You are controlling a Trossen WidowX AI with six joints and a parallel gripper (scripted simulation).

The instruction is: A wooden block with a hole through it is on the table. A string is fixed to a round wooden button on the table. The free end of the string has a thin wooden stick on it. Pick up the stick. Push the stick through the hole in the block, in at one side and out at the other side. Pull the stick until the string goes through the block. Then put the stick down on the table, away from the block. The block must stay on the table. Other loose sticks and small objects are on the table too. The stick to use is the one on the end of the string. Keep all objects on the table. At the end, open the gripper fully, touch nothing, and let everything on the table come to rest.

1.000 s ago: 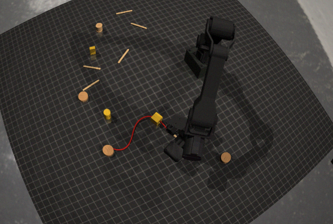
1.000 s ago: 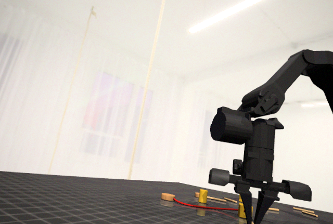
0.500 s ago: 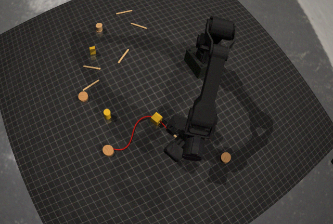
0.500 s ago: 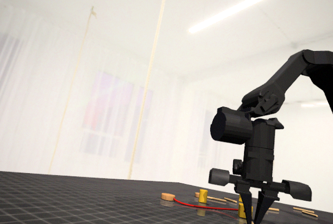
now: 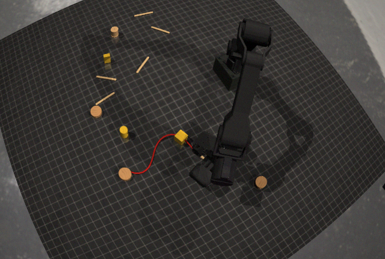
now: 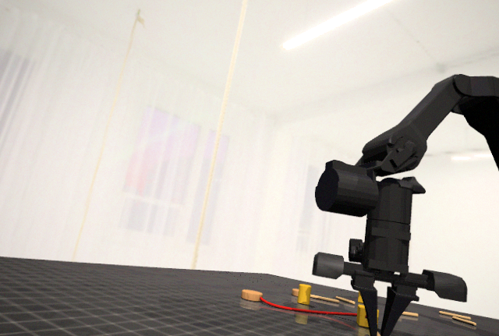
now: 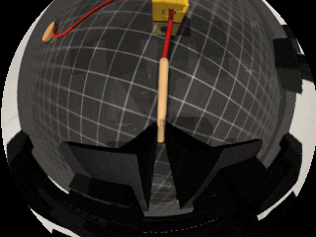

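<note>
Right now my gripper tip is 40 mm to the left of the thin wooden stick, 10 mm below it and 10 mm short of it. Round my gripper tip: round wooden button 230 mm ahead, 130 mm to the right, 10 mm above; yellow cylinder 240 mm to the right, 150 mm ahead, 20 mm above.
</note>
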